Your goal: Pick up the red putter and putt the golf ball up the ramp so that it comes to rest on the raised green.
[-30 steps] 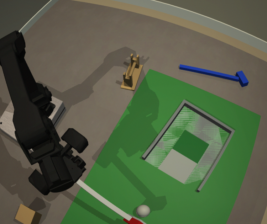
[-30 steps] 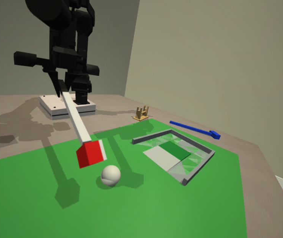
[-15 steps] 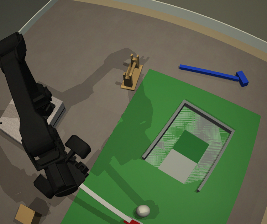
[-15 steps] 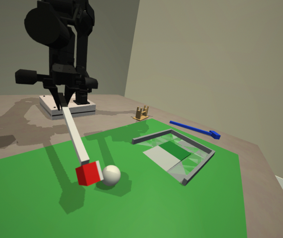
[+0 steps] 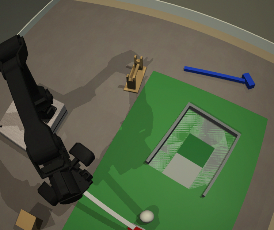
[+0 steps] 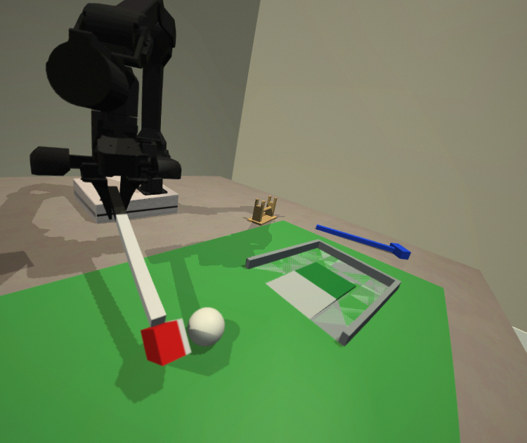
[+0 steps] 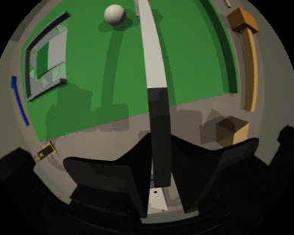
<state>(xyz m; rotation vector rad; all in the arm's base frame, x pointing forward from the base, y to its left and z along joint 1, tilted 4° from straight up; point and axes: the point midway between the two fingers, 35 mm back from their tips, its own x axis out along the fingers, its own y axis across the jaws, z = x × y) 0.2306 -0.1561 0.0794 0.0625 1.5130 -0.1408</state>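
My gripper tip is now 120 mm short of the red putter and 10 mm to the left of it. From my gripper tip the other things lie so: green mat 250 mm ahead, 150 mm to the left, 80 mm below; white golf ball 220 mm ahead, 20 mm to the left, 60 mm below; tan box 80 mm behind, 200 mm to the right, 50 mm below.
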